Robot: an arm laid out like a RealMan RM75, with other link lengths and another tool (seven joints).
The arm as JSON. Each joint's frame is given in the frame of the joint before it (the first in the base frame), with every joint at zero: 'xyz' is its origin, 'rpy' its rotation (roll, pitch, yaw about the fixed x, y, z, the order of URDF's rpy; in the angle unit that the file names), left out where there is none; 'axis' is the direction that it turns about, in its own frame. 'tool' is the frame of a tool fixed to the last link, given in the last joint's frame.
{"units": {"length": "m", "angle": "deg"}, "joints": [
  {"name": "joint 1", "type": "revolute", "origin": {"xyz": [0.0, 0.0, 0.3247]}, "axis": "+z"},
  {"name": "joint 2", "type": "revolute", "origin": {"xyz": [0.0, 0.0, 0.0]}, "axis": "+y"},
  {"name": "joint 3", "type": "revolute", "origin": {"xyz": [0.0, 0.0, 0.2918]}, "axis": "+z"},
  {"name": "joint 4", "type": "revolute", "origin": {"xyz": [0.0, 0.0, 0.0]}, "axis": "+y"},
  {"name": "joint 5", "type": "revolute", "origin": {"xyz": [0.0, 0.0, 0.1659]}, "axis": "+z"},
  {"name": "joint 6", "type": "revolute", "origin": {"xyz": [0.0, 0.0, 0.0]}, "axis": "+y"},
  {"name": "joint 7", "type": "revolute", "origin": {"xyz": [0.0, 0.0, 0.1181]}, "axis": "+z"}
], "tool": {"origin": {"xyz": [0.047, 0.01, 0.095], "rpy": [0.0, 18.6, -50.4]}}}
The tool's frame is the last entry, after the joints.
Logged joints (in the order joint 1, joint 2, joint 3, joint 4, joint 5, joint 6, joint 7), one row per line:
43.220, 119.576, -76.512, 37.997, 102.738, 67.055, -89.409
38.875, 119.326, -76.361, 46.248, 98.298, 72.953, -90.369
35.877, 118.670, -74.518, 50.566, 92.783, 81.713, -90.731
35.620, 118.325, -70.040, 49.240, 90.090, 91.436, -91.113
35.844, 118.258, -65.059, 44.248, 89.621, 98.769, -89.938
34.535, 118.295, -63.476, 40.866, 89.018, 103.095, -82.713
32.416, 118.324, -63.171, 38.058, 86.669, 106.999, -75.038
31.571, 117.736, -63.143, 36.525, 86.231, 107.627, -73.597
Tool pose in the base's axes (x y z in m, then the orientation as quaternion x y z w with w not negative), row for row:
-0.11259, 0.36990, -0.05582, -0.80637, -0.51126, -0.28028, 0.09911
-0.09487, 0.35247, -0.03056, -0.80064, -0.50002, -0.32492, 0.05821
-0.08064, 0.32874, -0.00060, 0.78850, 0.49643, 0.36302, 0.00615
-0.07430, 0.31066, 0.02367, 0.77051, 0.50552, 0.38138, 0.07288
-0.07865, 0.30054, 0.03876, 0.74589, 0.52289, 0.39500, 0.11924
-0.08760, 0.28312, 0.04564, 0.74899, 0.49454, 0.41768, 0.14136
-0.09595, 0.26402, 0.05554, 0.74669, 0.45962, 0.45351, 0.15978
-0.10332, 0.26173, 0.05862, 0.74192, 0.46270, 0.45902, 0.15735
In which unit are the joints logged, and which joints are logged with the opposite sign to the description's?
The joints are logged in degrees. Opposite sign: joint 1, joint 2, joint 3.
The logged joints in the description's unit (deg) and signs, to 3 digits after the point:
-43.220, -119.576, 76.512, 37.997, 102.738, 67.055, -89.409
-38.875, -119.326, 76.361, 46.248, 98.298, 72.953, -90.369
-35.877, -118.670, 74.518, 50.566, 92.783, 81.713, -90.731
-35.620, -118.325, 70.040, 49.240, 90.090, 91.436, -91.113
-35.844, -118.258, 65.059, 44.248, 89.621, 98.769, -89.938
-34.535, -118.295, 63.476, 40.866, 89.018, 103.095, -82.713
-32.416, -118.324, 63.171, 38.058, 86.669, 106.999, -75.038
-31.571, -117.736, 63.143, 36.525, 86.231, 107.627, -73.597

